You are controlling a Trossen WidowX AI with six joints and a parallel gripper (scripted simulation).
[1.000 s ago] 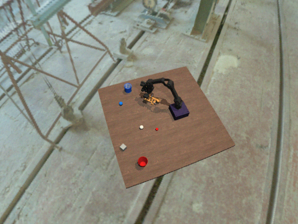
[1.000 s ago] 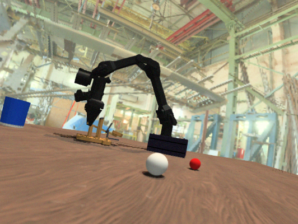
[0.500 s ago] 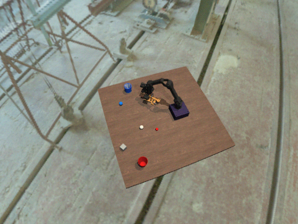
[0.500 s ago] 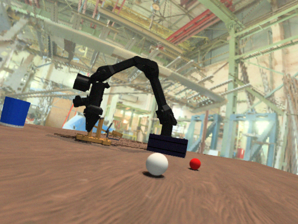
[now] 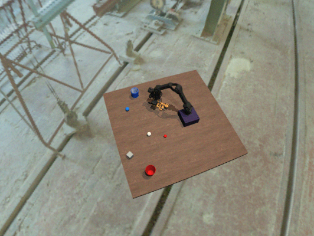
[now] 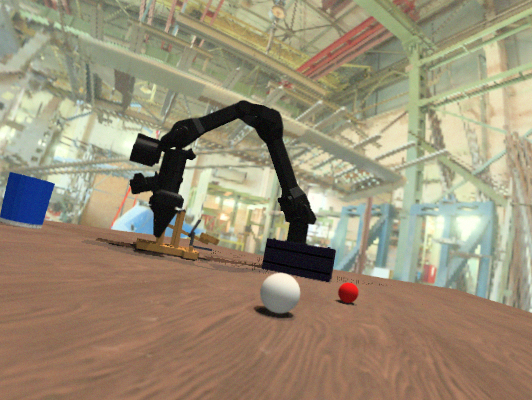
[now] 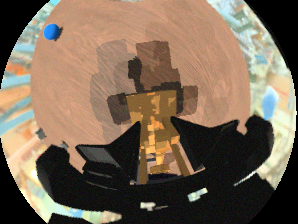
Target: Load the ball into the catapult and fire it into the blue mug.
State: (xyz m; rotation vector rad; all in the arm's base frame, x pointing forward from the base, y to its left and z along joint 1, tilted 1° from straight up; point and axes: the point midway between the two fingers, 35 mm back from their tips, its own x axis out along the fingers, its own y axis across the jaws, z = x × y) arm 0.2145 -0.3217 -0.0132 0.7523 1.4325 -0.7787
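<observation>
My gripper tip is now 410 mm to the right of the small red ball, 140 mm short of it and 20 mm above it. Round my gripper tip: catapult (70 mm to the left, 30 mm behind, 20 mm above); then blue ball (340 mm ahead, 100 mm to the right, 10 mm below); then blue mug (240 mm to the right, 160 mm ahead).
</observation>
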